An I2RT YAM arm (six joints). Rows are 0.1 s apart.
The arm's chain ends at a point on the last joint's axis. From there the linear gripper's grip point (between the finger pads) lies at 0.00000 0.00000 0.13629 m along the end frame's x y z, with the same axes.
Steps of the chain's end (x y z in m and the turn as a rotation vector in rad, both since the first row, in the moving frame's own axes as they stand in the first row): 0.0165, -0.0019, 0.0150, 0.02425, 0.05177, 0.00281; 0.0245, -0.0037, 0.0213, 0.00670, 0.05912, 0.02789; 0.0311, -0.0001, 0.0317, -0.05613, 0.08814, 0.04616; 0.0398, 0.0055, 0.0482, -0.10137, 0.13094, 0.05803; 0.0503, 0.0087, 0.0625, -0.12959, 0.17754, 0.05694; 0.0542, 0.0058, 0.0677, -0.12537, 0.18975, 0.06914; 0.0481, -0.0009, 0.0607, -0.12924, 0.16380, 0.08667; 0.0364, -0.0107, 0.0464, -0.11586, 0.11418, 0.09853; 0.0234, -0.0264, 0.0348, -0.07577, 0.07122, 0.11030; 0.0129, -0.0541, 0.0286, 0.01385, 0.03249, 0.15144; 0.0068, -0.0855, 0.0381, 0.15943, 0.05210, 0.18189
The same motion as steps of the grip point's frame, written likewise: 0.0236, -0.0052, 0.0148, 0.02425, 0.05177, 0.00281; 0.0326, -0.0045, 0.0211, 0.00670, 0.05912, 0.02789; 0.0429, 0.0078, 0.0310, -0.05613, 0.08814, 0.04616; 0.0572, 0.0198, 0.0463, -0.10137, 0.13094, 0.05803; 0.0738, 0.0269, 0.0592, -0.12959, 0.17754, 0.05694; 0.0792, 0.0236, 0.0642, -0.12537, 0.18975, 0.06914; 0.0695, 0.0175, 0.0577, -0.12924, 0.16380, 0.08667; 0.0511, 0.0058, 0.0446, -0.11586, 0.11418, 0.09853; 0.0325, -0.0156, 0.0341, -0.07577, 0.07122, 0.11030; 0.0175, -0.0556, 0.0285, 0.01385, 0.03249, 0.15144; 0.0158, -0.1064, 0.0362, 0.15943, 0.05210, 0.18189
